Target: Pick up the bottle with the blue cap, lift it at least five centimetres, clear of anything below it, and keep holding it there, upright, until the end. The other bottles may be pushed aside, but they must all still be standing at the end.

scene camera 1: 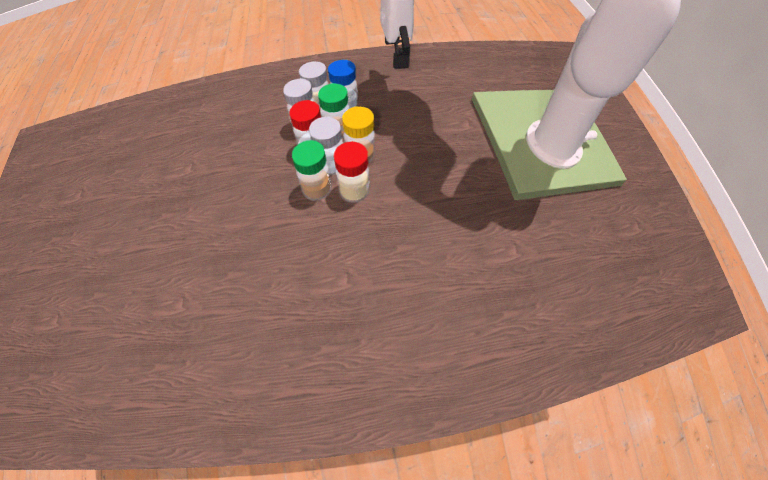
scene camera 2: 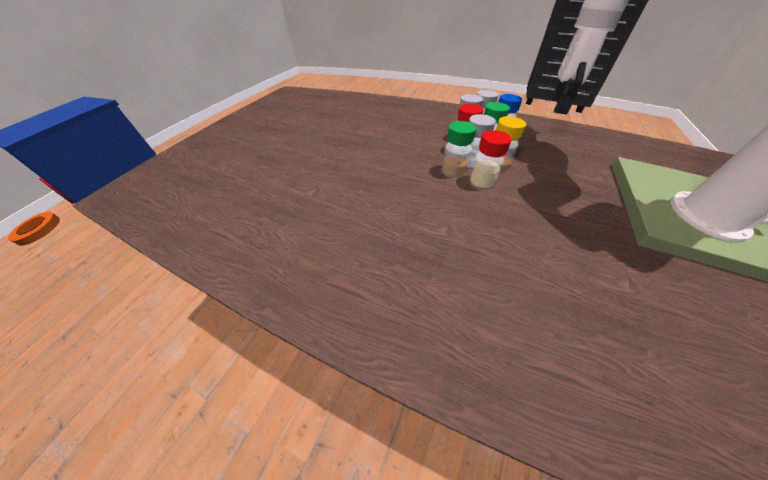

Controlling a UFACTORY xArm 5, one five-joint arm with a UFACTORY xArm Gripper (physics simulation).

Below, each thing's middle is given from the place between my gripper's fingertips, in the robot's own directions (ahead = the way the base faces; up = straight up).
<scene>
I see my gripper 12 cm short of the blue-capped bottle [scene camera 1: 343, 72], 3 cm to the right of it and 3 cm above it. From my hand the other things lie so: red-capped bottle [scene camera 1: 303, 113]: 22 cm ahead, 13 cm to the left, 3 cm below; then yellow-capped bottle [scene camera 1: 358, 122]: 13 cm ahead, 18 cm to the left, 3 cm below.
</scene>
